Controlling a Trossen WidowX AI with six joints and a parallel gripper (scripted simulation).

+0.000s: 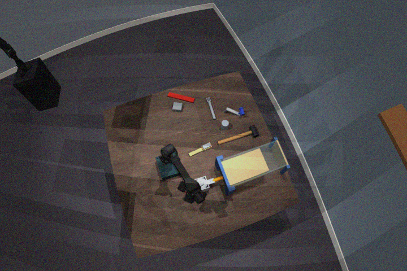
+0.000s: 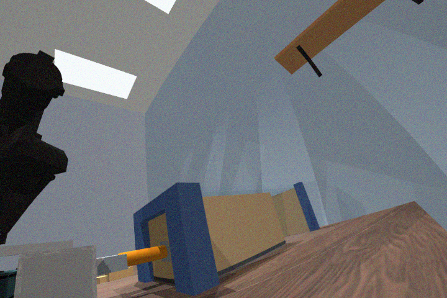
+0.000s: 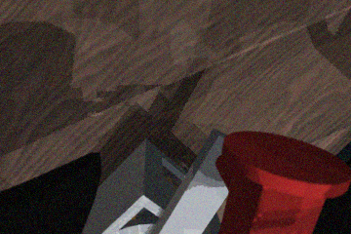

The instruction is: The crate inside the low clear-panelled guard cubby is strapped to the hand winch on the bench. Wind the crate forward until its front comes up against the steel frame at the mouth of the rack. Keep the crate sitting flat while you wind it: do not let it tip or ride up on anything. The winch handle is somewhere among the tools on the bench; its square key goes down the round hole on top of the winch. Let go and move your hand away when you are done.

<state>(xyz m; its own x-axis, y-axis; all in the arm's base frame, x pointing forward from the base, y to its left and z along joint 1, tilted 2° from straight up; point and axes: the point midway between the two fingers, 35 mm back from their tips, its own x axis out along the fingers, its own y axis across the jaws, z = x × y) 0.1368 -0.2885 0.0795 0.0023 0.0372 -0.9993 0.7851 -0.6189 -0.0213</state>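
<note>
The red knob is 20 mm behind my gripper tip, 20 mm to the left of it and 20 mm above it. From my gripper tip the other things lie so: red-knobbed winch handle 20 mm ahead, 40 mm to the left, 10 mm below; then blue steel frame 230 mm ahead, 90 mm to the left, 10 mm below; then grey winch 60 mm ahead, 50 mm to the left, 80 mm below.
</note>
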